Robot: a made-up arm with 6 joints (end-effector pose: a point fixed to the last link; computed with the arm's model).
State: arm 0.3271 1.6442 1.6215 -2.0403 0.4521 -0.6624
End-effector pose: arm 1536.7 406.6 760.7 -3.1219 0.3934 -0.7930
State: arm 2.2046 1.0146 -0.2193 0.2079 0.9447 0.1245
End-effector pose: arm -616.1 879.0 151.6 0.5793 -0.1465 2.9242
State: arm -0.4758 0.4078 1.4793 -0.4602 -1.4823 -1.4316
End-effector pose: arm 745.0 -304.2 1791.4 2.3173 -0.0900 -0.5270
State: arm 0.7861 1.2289 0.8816 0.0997 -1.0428 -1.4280
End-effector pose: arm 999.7 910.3 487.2 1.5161 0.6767 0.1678
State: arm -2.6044 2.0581 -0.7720 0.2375 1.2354 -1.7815
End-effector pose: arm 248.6 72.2 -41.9 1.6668 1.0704 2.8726
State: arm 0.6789 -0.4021 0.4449 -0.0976 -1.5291 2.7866
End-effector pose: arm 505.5 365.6 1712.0 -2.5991 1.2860 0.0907
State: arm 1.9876 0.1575 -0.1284 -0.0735 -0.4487 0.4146
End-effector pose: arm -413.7 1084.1 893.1 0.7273 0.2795 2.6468
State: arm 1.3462 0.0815 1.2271 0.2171 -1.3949 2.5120
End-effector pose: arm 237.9 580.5 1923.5 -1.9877 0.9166 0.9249
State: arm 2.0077 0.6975 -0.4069 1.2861 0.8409 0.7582
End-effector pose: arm -525.1 877.1 299.6 -0.0587 0.6692 -2.4691
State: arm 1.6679 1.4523 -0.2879 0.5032 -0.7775 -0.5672
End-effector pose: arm 106.5 364.0 -138.4 -2.4630 1.2708 -1.6376
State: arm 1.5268 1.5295 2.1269 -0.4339 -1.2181 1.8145
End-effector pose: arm 42.0 1322.7 1185.9 -0.1394 0.7513 2.8435
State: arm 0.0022 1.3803 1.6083 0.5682 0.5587 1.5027
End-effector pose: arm 1478.2 -8.5 1267.8 -1.5462 0.0110 0.4870
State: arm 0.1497 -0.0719 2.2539 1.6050 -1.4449 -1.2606
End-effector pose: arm -437.2 -351.1 1674.5 2.8571 -0.2327 -2.2175
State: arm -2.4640 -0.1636 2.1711 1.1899 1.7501 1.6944
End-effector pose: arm 567.2 219.1 1553.7 1.4133 -0.3034 -0.7068
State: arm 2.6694 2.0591 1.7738 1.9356 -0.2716 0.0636
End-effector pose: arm -1288.8 759.8 420.1 -1.1587 0.8173 2.7424
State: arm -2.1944 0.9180 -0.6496 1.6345 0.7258 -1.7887
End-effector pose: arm -249.2 -561.5 11.4 2.1302 0.3729 -1.2056
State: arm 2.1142 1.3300 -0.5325 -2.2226 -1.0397 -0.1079
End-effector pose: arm -385.8 351.0 -87.7 -2.6833 1.2783 2.4311
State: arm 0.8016 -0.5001 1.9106 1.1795 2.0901 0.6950
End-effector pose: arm -578.3 -440.7 1431.2 2.0264 0.0481 1.7555
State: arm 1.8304 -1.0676 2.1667 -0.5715 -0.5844 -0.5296
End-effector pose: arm 276.2 -1174.5 903.6 -1.2779 0.2466 -1.3651
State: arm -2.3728 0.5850 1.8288 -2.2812 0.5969 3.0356
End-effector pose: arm -563.9 -387.2 2023.8 -0.2653 -0.9061 -1.9672
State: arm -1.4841 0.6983 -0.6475 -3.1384 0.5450 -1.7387
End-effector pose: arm 25.9 -710.0 92.4 1.8090 0.6708 0.8957
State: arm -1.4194 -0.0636 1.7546 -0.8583 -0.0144 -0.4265
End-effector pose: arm -20.9 167.1 2145.7 -1.5090 -0.6700 2.1567
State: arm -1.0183 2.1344 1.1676 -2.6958 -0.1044 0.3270
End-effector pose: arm 656.9 -1023.9 -248.1 2.4409 0.6927 -1.9216
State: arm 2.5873 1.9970 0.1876 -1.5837 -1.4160 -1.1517
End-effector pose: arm -475.7 49.8 -258.6 -0.7956 0.6638 -1.5750
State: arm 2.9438 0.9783 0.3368 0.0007 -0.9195 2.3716
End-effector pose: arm -1199.5 261.1 363.8 1.4618 0.8847 -0.2383
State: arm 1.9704 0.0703 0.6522 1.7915 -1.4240 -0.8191
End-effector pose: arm -50.1 781.2 1758.9 0.2461 -0.6159 1.0751
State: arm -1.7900 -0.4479 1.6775 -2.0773 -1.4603 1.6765
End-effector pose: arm 328.5 560.5 1751.8 -1.3096 0.8271 0.5120
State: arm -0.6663 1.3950 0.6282 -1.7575 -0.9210 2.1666
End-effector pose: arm 1158.1 -748.2 239.2 0.8774 -0.2670 0.6834
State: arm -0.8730 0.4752 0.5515 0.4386 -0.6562 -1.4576
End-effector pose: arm 798.0 -1085.8 1163.7 1.6570 -0.1696 -1.3182
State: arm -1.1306 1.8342 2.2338 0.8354 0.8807 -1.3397
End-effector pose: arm 670.7 -1202.4 1188.6 -0.3137 -1.0277 0.9919
